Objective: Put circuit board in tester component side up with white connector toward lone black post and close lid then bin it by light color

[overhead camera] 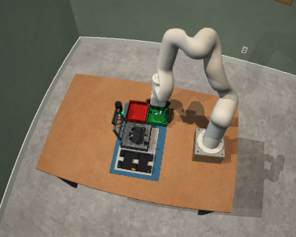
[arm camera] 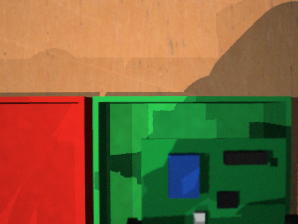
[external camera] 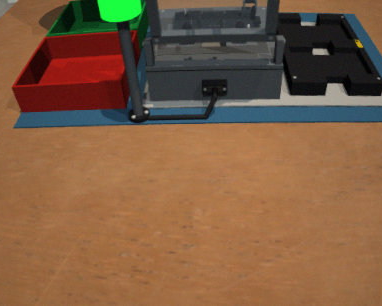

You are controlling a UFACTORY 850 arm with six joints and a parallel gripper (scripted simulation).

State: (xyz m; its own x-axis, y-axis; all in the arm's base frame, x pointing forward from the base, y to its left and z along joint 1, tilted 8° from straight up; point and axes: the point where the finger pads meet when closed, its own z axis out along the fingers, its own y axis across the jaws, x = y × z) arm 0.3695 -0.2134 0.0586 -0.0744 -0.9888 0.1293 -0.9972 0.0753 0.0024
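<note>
Now: hand 10 mm above the green circuit board. Also, from my hand: green bin: 110 mm below; lid: 230 mm ahead, 180 mm to the left, 60 mm above; red bin: 150 mm ahead, 10 mm to the right, 110 mm below.
</note>
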